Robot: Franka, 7 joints.
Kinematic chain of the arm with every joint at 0, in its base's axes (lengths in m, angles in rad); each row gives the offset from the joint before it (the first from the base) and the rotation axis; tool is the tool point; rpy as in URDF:
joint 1: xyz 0 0 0.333 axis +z
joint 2: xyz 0 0 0 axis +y
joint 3: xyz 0 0 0.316 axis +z
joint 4: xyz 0.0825 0 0 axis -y
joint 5: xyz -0.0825 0 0.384 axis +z
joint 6: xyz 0 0 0 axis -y
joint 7: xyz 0.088 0 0 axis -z
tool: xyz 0 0 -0.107 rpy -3.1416 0 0
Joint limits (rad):
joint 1: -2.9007..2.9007
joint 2: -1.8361..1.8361
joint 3: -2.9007..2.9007
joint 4: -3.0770..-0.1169
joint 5: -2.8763..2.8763
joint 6: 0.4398..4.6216
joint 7: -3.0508..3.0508
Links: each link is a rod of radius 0.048 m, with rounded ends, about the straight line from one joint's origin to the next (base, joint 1, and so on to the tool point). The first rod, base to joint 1, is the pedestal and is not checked.
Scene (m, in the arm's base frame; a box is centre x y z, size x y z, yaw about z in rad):
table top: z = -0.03
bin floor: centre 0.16 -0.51 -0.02 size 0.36 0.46 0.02 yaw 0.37
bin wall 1: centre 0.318 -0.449 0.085 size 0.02 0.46 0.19 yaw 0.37
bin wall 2: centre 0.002 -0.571 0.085 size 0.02 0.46 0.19 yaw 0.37
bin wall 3: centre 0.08 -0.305 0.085 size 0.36 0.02 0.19 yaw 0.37
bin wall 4: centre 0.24 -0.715 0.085 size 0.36 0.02 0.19 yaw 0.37
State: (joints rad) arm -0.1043 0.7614 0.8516 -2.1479 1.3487 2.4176 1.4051
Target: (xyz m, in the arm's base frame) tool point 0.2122 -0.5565 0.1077
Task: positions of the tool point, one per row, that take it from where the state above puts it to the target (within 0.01 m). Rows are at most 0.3 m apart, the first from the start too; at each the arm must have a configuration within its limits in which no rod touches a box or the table.
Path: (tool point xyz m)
1: 0.5238 0.1575 0.1414
2: 0.5489 -0.1235 0.1718
3: 0.4376 -0.3843 0.2346
4: 0.2122 -0.5565 0.3180
5: 0.2169 -0.5650 0.2150
6: 0.2122 -0.5565 0.1077

